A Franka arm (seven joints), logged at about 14 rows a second.
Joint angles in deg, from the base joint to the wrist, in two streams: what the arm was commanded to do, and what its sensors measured. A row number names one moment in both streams.
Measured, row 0:
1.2, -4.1, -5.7, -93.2, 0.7, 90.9, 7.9
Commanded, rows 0 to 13:
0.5, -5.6, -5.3, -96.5, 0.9, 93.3, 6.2
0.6, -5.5, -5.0, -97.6, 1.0, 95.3, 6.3
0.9, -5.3, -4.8, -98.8, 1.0, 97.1, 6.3
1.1, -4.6, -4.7, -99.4, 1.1, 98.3, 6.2
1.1, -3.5, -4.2, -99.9, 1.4, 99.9, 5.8
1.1, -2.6, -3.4, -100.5, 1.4, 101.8, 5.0
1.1, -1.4, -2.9, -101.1, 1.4, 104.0, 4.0
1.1, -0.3, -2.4, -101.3, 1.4, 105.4, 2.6
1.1, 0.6, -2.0, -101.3, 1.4, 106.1, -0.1
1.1, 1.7, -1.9, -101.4, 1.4, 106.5, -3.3
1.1, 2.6, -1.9, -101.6, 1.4, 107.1, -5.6
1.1, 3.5, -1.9, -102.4, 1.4, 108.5, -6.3
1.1, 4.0, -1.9, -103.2, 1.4, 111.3, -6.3
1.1, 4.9, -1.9, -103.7, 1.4, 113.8, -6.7
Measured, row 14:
1.4, 4.2, -2.0, -101.9, 0.7, 109.7, -4.4
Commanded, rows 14 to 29:
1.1, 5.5, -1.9, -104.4, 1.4, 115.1, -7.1
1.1, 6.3, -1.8, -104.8, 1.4, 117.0, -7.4
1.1, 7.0, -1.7, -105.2, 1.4, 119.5, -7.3
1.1, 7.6, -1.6, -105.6, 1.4, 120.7, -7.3
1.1, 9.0, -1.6, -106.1, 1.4, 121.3, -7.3
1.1, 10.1, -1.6, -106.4, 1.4, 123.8, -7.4
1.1, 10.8, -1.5, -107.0, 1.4, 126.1, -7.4
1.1, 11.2, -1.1, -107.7, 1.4, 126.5, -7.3
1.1, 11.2, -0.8, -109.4, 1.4, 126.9, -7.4
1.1, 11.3, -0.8, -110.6, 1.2, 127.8, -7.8
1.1, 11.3, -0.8, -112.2, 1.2, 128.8, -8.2
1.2, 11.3, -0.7, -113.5, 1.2, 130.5, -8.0
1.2, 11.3, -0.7, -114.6, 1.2, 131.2, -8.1
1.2, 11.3, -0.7, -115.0, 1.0, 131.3, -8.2
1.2, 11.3, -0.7, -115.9, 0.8, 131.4, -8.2
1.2, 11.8, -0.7, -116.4, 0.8, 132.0, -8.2
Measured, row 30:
1.5, 12.4, -0.9, -114.0, 0.7, 129.9, -6.4
